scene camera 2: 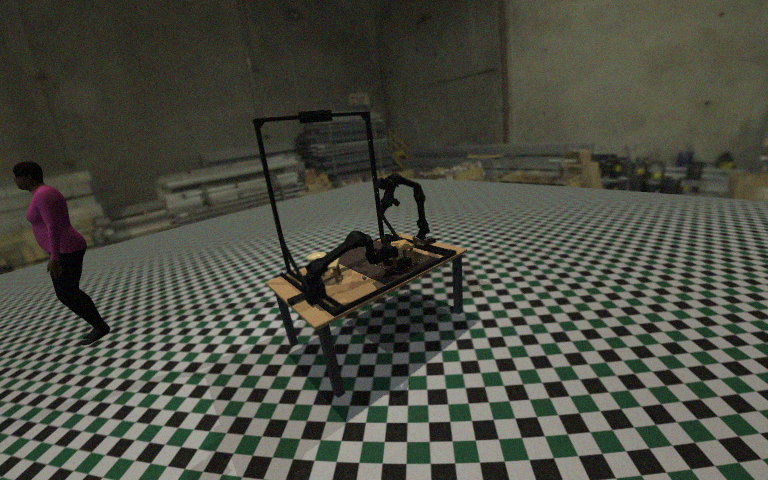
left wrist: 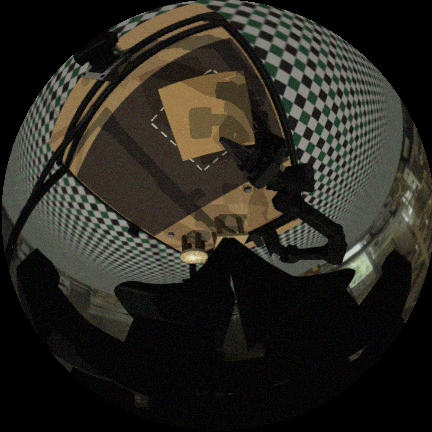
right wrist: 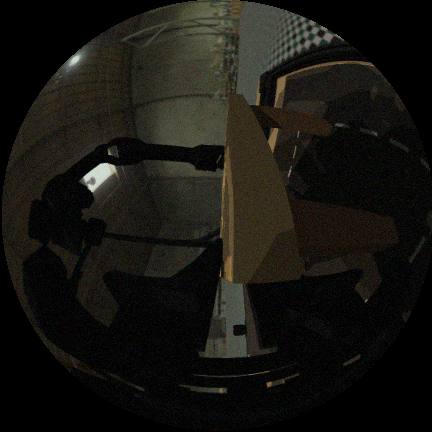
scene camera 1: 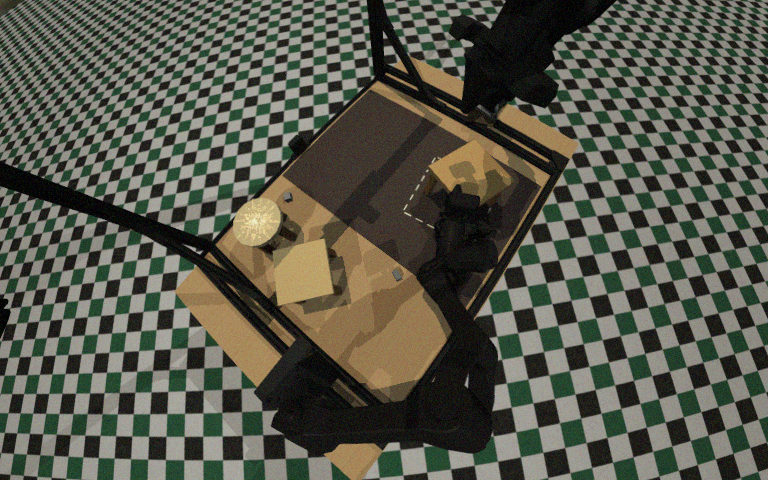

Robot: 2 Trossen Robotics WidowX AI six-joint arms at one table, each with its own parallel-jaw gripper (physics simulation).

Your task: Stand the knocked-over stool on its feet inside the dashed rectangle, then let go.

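Places are measured from the left arm's base along level axes (x back, y right, z up), in metres.
Pixels of known places: left gripper, fingertip midpoint: [scene camera 2: 382,215] [left wrist: 227,242] [right wrist: 78,252] [scene camera 1: 463,112]; right gripper, fingertip midpoint: [left wrist: 218,137] [scene camera 1: 457,186]; left arm's base, link origin: [scene camera 2: 420,236] [scene camera 1: 487,101]; right arm's base, link origin: [scene camera 2: 312,280] [left wrist: 274,246] [scene camera 1: 298,392].
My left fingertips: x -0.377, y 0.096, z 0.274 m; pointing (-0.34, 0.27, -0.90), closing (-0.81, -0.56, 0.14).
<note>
Ahead of a thing's pixels: the offset from my left fingertips to its top centre. Level surfaces: height alone.
The stool @[dx +0.042, dy -0.074, dz -0.209 m] [scene camera 1: 470,170] [left wrist: 200,116] [right wrist: 252,201] has a square tan seat. It is upright, seat up, over the white dashed rectangle [scene camera 1: 415,192] [left wrist: 171,141] on the dark mat @[dz -0.341 m] [scene camera 1: 349,143]. I cannot tell whether its feet touch the mat. My right gripper [scene camera 1: 462,194] [left wrist: 218,137] is shut on the stool at the seat's near edge. A leg @[dx -0.049, dy -0.081, dz -0.223 m] [right wrist: 342,229] shows past the seat in the right wrist view. My left gripper [scene camera 1: 488,114] [scene camera 2: 387,202] is shut and empty, high above the table's far edge.
A round-topped stool @[dx -0.218, dy +0.432, dz -0.233 m] [scene camera 1: 257,222] [left wrist: 193,256] and a second square stool @[dx -0.305, dy +0.262, dz -0.232 m] [scene camera 1: 303,271] stand on the tan table @[dz -0.345 m] [scene camera 1: 392,343] at the left. Two small grey cubes @[dx -0.094, dy +0.445, dz -0.330 m] [scene camera 1: 288,196] @[dx -0.238, dy +0.045, dz -0.329 m] [scene camera 1: 397,274] lie on it. A black frame [scene camera 1: 377,43] rises around the table.
</note>
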